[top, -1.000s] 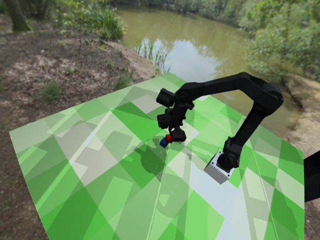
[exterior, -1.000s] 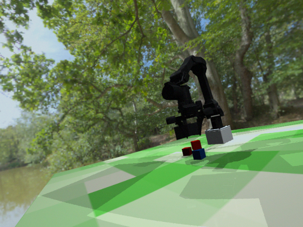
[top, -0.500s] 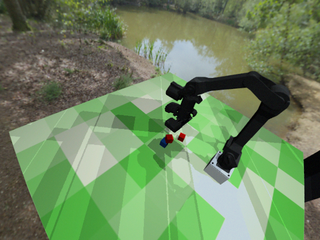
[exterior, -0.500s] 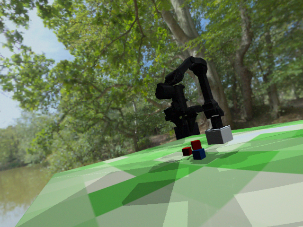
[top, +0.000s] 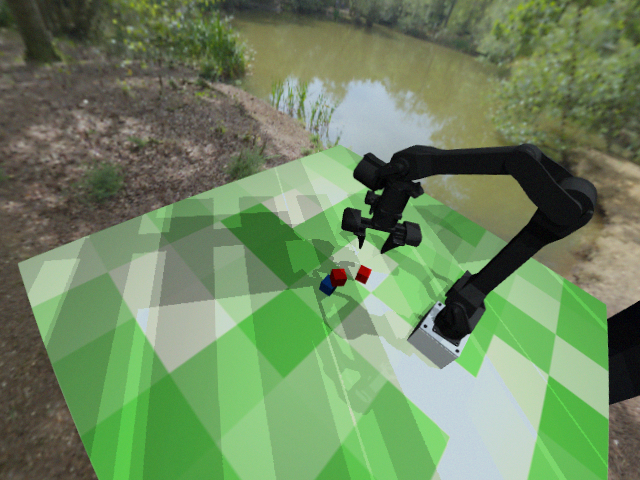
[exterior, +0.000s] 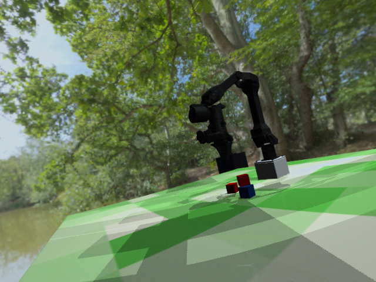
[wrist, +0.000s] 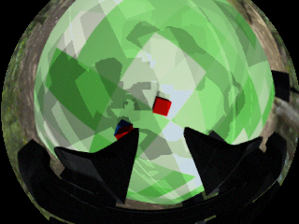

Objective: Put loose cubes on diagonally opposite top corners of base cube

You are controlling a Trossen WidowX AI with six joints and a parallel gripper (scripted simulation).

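Right now my gripper tip is 8 cm to the right of the red cube, 7 cm above it and 3 cm short of it. The rest, counted from my gripper tip: blue base cube (10 cm below, 9 cm to the left, 4 cm ahead).
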